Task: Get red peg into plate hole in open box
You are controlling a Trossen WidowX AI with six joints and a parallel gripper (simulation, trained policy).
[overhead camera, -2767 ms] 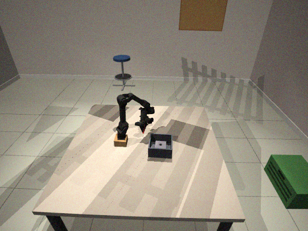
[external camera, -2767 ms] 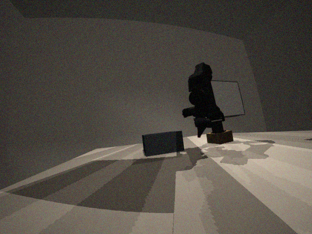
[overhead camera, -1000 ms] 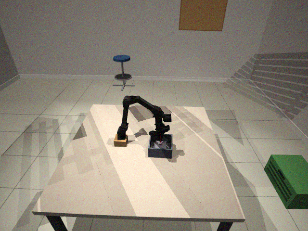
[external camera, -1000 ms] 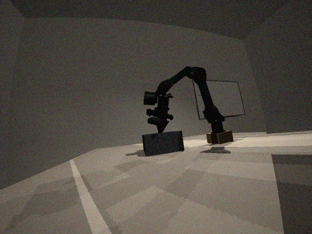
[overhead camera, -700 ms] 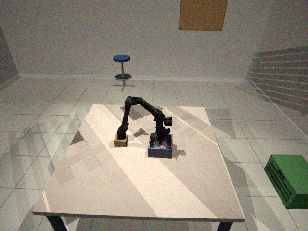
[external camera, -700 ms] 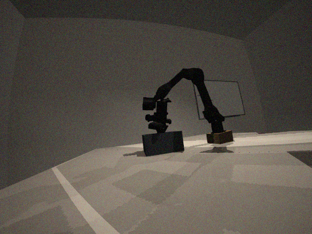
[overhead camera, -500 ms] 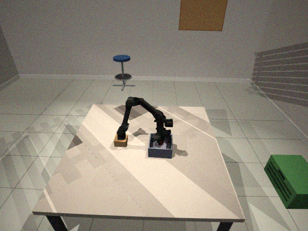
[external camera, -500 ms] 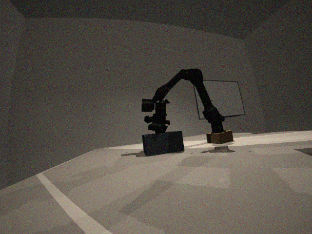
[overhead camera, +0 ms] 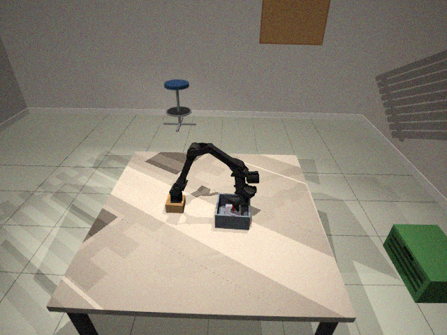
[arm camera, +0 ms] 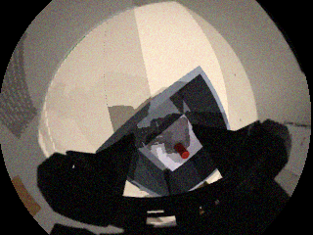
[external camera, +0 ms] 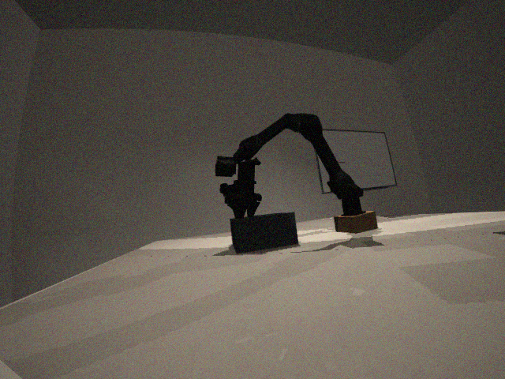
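My gripper tip is 50 mm past the red peg, 30 mm above it and 10 mm to the right of it. From my gripper tip the other things lie so: plate 50 mm behind, 30 mm below, 10 mm to the left; box 50 mm below, 50 mm behind, 10 mm to the left.
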